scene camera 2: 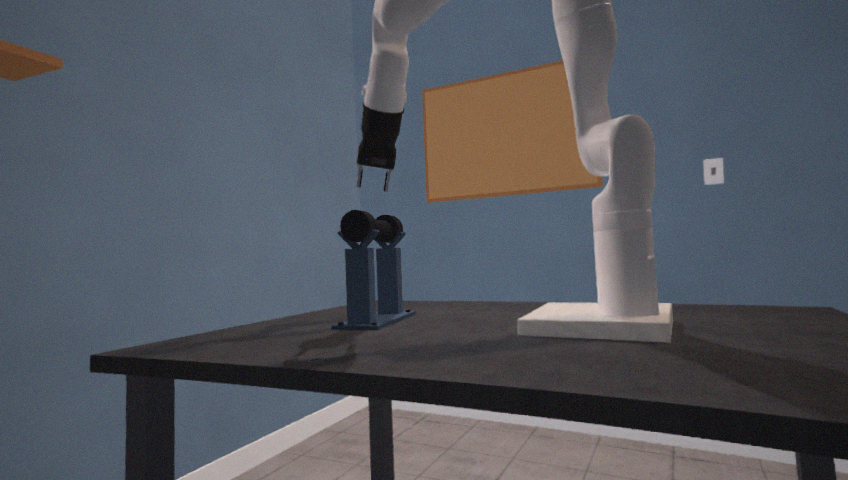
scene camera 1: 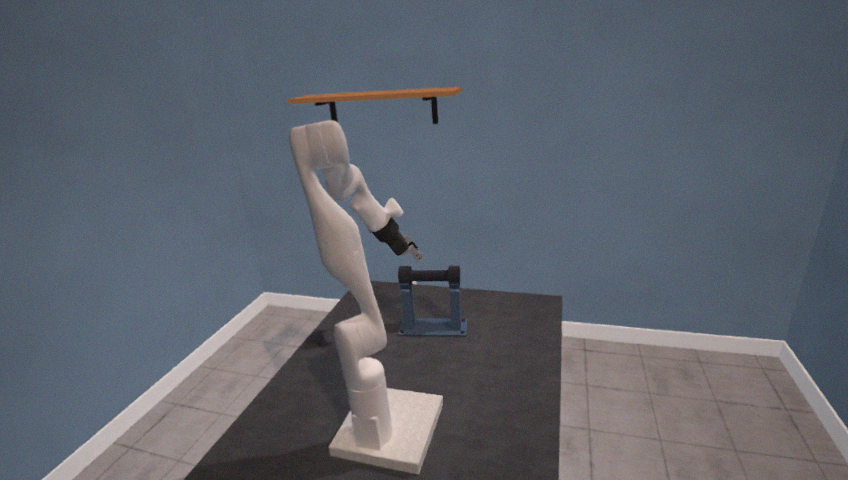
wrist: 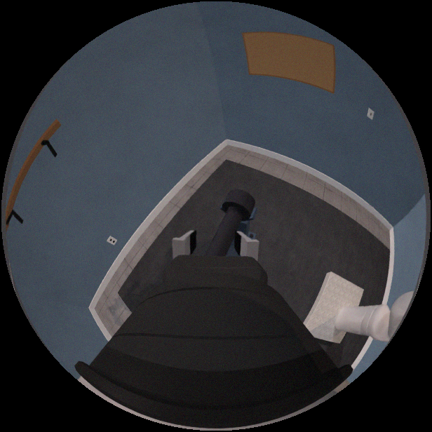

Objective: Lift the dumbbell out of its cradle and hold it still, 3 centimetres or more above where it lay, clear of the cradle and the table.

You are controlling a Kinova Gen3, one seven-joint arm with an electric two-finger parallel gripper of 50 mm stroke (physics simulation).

Note:
I see my gripper, a black dumbbell and a blue cradle.
My gripper shows as well in the wrist view.

